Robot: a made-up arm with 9 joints. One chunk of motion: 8 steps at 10 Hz.
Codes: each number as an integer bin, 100 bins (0 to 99) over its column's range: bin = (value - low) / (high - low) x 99, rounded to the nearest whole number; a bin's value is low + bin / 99 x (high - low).
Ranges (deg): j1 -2.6..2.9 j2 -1.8..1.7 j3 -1..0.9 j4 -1.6..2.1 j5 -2.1..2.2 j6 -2.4..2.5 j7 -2..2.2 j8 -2.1..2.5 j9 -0.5..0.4
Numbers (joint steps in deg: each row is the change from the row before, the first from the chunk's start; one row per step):
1: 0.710 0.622 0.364 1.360 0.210 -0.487 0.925 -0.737 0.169
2: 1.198 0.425 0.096 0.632 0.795 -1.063 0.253 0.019 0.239
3: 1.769 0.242 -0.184 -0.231 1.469 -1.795 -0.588 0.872 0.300
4: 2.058 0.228 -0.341 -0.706 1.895 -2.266 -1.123 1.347 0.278
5: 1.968 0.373 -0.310 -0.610 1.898 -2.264 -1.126 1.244 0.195
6: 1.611 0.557 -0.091 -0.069 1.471 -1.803 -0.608 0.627 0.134
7: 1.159 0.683 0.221 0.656 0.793 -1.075 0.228 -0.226 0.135
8: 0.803 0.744 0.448 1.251 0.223 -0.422 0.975 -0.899 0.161
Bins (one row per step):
1: 60 69 71 79 53 39 69 29 74
2: 68 63 57 60 67 27 53 46 81
3: 79 58 43 37 82 12 33 64 88
4: 84 57 34 24 92 3 21 74 86
5: 82 61 36 26 92 3 21 72 76
6: 76 67 47 41 82 12 33 59 70
7: 68 70 64 60 67 27 53 40 70
8: 61 72 75 76 53 40 70 26 73

